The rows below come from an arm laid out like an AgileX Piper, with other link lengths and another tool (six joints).
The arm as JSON. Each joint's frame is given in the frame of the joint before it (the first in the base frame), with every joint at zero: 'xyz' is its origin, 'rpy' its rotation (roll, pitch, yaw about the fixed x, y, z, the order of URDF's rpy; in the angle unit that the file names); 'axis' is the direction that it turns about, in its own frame. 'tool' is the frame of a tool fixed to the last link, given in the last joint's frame.
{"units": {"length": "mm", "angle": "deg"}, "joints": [
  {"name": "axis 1", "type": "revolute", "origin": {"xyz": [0.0, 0.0, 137.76], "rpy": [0.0, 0.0, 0.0]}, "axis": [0.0, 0.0, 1.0]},
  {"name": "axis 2", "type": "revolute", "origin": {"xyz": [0.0, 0.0, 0.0], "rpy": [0.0, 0.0, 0.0]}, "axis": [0.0, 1.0, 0.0]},
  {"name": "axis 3", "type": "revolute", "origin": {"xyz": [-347.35, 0.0, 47.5], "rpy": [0.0, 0.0, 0.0]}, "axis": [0.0, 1.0, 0.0]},
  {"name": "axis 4", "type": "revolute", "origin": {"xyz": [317.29, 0.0, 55.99], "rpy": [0.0, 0.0, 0.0]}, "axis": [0.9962, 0.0, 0.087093]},
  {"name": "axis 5", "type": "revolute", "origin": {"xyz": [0.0, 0.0, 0.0], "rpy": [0.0, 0.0, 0.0]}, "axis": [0.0, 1.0, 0.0]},
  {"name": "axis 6", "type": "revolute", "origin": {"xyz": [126.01, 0.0, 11.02], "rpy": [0.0, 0.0, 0.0]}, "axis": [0.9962, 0.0, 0.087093]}
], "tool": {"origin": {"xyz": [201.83, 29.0, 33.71], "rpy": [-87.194, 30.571, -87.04]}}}
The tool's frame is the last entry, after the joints.
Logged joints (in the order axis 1, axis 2, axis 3, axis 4, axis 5, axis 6), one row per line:
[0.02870, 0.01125, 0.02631, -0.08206, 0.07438, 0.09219]
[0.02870, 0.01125, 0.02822, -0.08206, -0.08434, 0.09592]
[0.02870, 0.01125, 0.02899, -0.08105, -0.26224, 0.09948]
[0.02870, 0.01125, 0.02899, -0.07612, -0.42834, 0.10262]
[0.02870, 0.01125, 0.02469, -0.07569, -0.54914, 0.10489]
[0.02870, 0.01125, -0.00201, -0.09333, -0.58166, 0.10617]
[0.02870, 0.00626, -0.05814, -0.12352, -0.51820, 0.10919]
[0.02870, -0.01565, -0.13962, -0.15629, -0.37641, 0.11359]
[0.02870, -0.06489, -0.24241, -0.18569, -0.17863, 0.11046]
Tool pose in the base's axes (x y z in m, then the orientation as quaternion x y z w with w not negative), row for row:
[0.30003, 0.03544, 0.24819, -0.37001, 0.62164, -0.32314, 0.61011]
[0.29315, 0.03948, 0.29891, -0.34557, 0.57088, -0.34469, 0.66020]
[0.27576, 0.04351, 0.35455, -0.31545, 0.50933, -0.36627, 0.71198]
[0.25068, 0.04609, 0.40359, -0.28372, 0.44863, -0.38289, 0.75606]
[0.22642, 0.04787, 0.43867, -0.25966, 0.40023, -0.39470, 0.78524]
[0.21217, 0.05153, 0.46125, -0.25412, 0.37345, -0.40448, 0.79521]
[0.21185, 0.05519, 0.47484, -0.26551, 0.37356, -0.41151, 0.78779]
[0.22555, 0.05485, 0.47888, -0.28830, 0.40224, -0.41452, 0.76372]
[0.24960, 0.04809, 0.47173, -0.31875, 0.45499, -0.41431, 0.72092]
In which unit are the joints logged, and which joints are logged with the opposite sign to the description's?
The joints are logged in radians. Opposite sign: axis 2.
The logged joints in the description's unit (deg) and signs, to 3 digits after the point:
[1.644, -0.645, 1.507, -4.702, 4.262, 5.282]
[1.644, -0.645, 1.617, -4.702, -4.832, 5.496]
[1.644, -0.645, 1.661, -4.644, -15.025, 5.700]
[1.644, -0.645, 1.661, -4.361, -24.542, 5.880]
[1.644, -0.645, 1.415, -4.337, -31.463, 6.010]
[1.644, -0.645, -0.115, -5.347, -33.327, 6.083]
[1.644, -0.359, -3.331, -7.077, -29.691, 6.256]
[1.644, 0.897, -8.000, -8.955, -21.567, 6.508]
[1.644, 3.718, -13.889, -10.639, -10.235, 6.329]

